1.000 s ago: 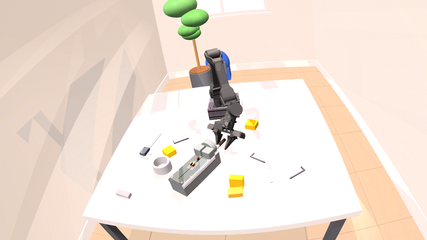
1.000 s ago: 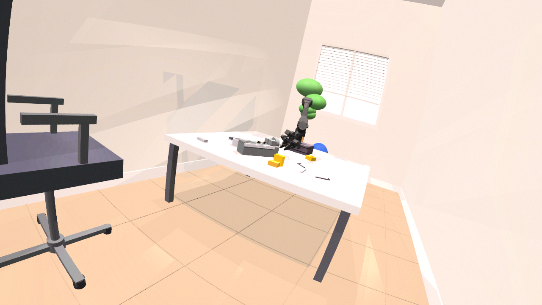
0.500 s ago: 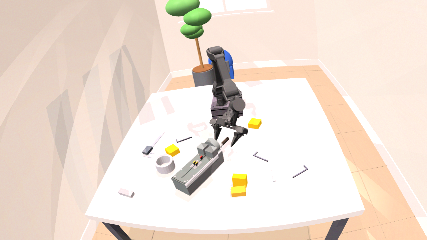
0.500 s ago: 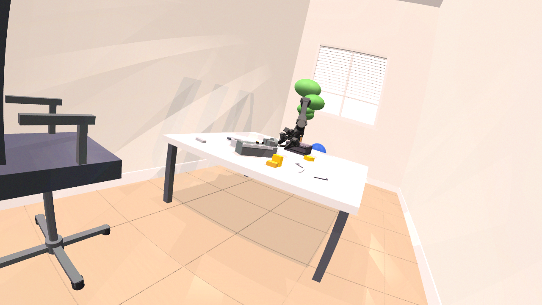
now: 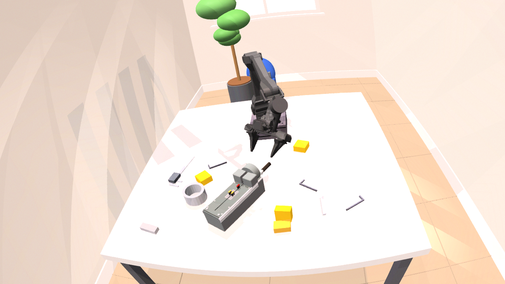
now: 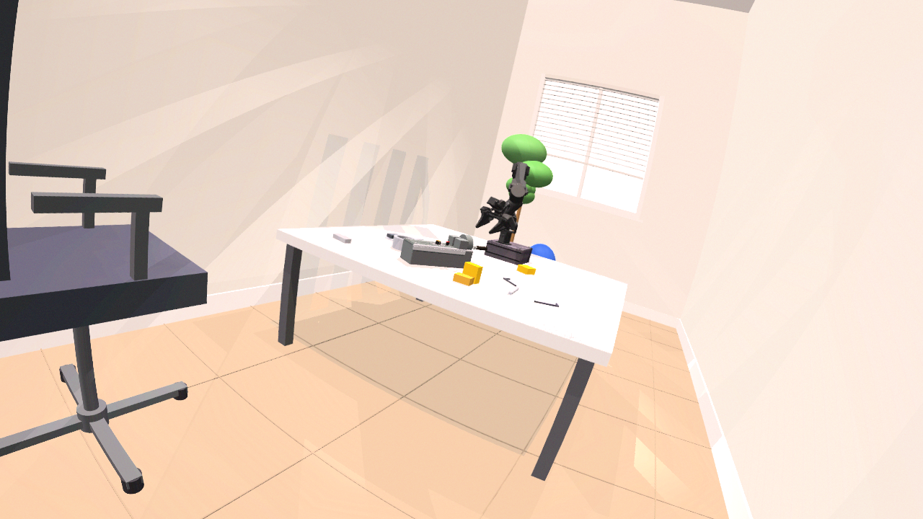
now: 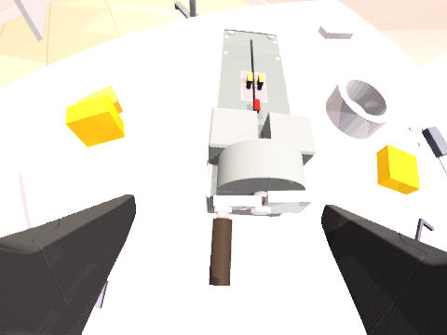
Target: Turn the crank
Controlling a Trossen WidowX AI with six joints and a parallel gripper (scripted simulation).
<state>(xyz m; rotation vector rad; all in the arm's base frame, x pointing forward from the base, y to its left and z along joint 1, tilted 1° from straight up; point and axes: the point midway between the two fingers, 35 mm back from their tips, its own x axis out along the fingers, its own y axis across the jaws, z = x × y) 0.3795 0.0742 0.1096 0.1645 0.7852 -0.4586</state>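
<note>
Now: gripper tip 7 cm above the brown crank handle, 1 cm to the right of it and 1 cm past it. Round my gripper tip: red pointer 10 cm ahead, 8 cm to the right, 7 cm below.
</note>
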